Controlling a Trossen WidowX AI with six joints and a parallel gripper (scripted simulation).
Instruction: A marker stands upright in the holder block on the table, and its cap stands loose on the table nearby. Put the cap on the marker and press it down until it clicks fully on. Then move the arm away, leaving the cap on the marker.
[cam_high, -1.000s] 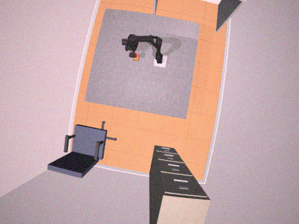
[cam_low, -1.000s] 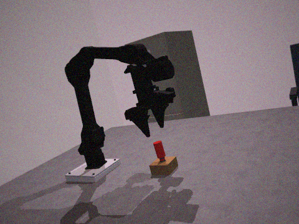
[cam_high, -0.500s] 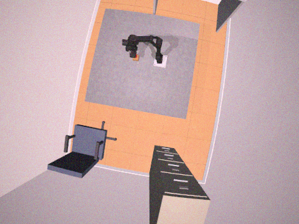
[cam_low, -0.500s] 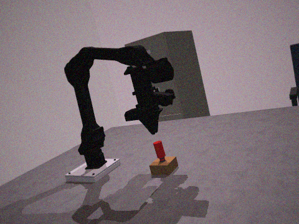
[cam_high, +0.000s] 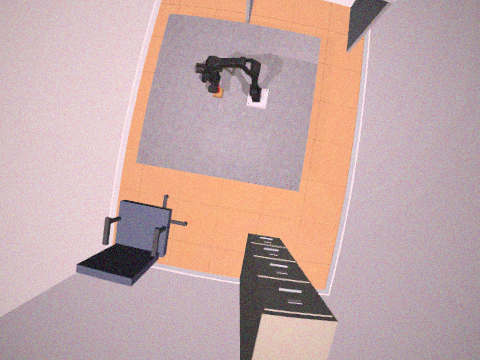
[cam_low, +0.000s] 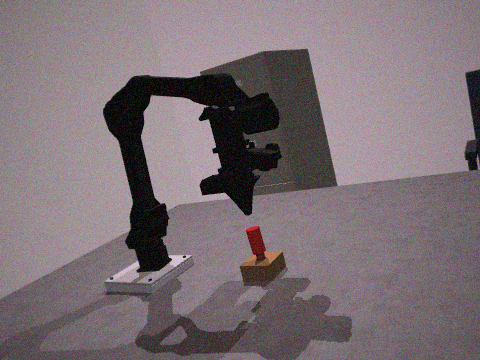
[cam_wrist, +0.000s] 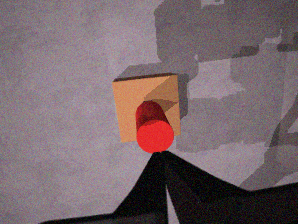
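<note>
My gripper tip is 5 cm above the red cap.
</note>
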